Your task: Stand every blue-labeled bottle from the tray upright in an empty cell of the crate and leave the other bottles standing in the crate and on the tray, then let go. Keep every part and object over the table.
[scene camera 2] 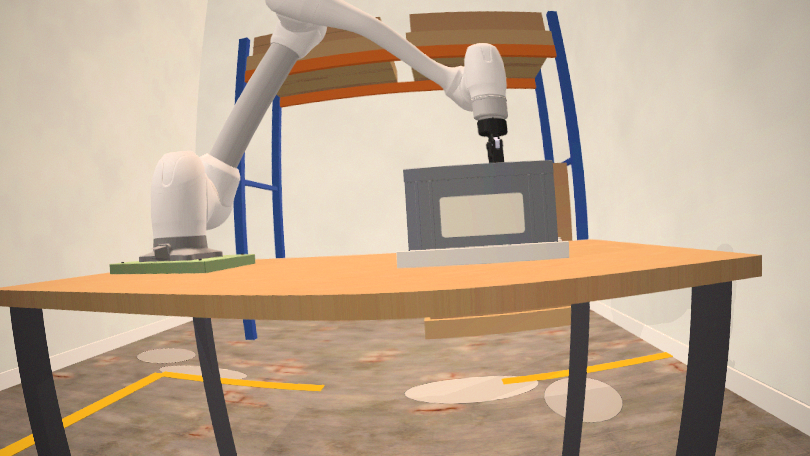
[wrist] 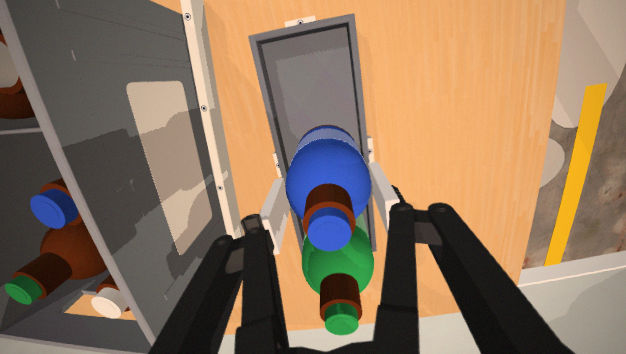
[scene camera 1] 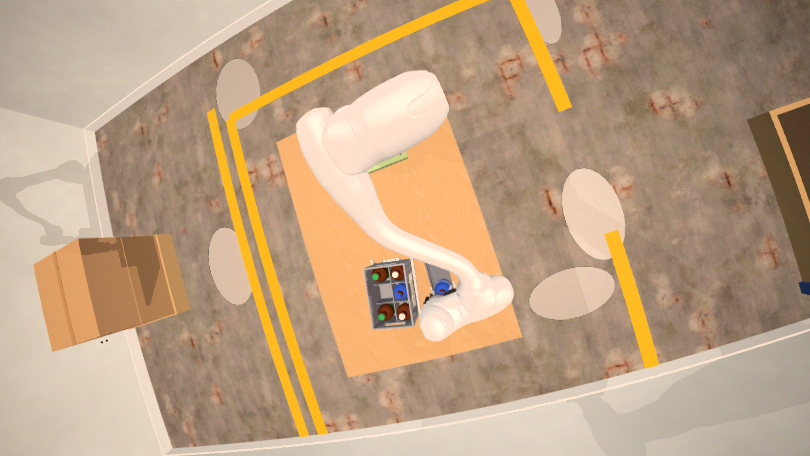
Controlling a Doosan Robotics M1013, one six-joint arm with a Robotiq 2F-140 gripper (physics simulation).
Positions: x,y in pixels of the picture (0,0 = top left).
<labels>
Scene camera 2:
white strip: 549,250
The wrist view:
my gripper: 327,184
green-capped brown bottle: 69,252
white-capped brown bottle: 109,302
</labels>
